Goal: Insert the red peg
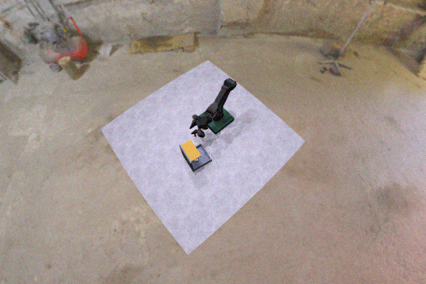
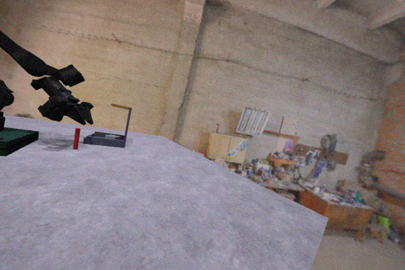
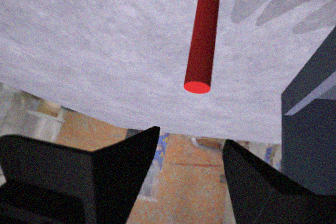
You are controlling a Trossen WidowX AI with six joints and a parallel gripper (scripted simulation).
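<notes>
The red peg is 30 mm behind my gripper tip, 10 mm to the left of it and 60 mm below it. The rest, counted from my gripper tip: back wall 170 mm ahead, 140 mm to the left; roof 130 mm ahead, 150 mm to the left, 90 mm above.
</notes>
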